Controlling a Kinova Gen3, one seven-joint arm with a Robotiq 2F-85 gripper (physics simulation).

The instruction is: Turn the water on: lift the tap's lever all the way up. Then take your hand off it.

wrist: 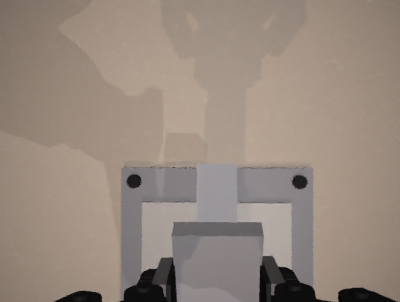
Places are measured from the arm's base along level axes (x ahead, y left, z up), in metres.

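Where they show: gripper, fingertip midpoint: (217, 279).
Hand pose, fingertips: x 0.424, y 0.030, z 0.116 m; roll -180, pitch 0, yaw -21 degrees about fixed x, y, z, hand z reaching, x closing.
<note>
Things, the pixels of their top centre, and the offset from my fingertips. "spot": a spot on its surface instead. Level surfaces: height alone.
- tap's lever, surface spot: (217, 250) spot: dz +0.020, dx +0.007, dy +0.016 m
- narrower pale grey bar, surface spot: (217, 186) spot: dz -0.101, dx +0.013, dy +0.029 m
- tap's grey base plate, surface spot: (131, 235) spot: dz -0.172, dx -0.077, dy +0.011 m
- whitish inner panel, surface spot: (267, 222) spot: dz -0.166, dx +0.039, dy -0.022 m
- dark round bolt head, surface spot: (134, 181) spot: dz -0.168, dx -0.055, dy +0.054 m
- beige surface, surface height: dz -0.180 m
The tap's lever (217, 250) is a light grey block at the bottom centre of the wrist view, with a darker end face along its upper edge. My gripper (217, 279) is shut on the lever, with one dark finger against each of its sides. A narrower pale grey bar (217, 186) shows beyond the lever's end face. Behind them is the tap's grey base plate (131, 235), with a whitish inner panel (267, 222). The lower parts of the lever and the plate are cut off by the view's edge.
A dark round bolt head (134, 181) sits at the plate's upper left corner and another bolt head (299, 181) at its upper right. The plate lies against a beige surface (350, 150). Shadows of the arm and gripper fall across that surface above and to the left.
</note>
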